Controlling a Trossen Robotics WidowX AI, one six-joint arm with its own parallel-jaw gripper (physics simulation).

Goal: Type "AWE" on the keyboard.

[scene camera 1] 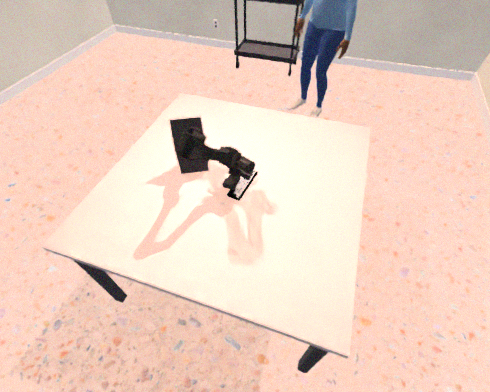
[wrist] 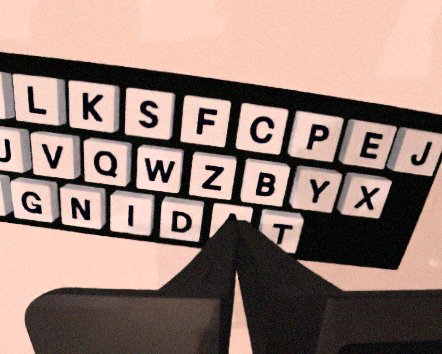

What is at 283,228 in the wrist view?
A t key.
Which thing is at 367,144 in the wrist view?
An e key.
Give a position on a w key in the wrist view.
159,168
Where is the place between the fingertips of the gripper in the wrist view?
At 235,229
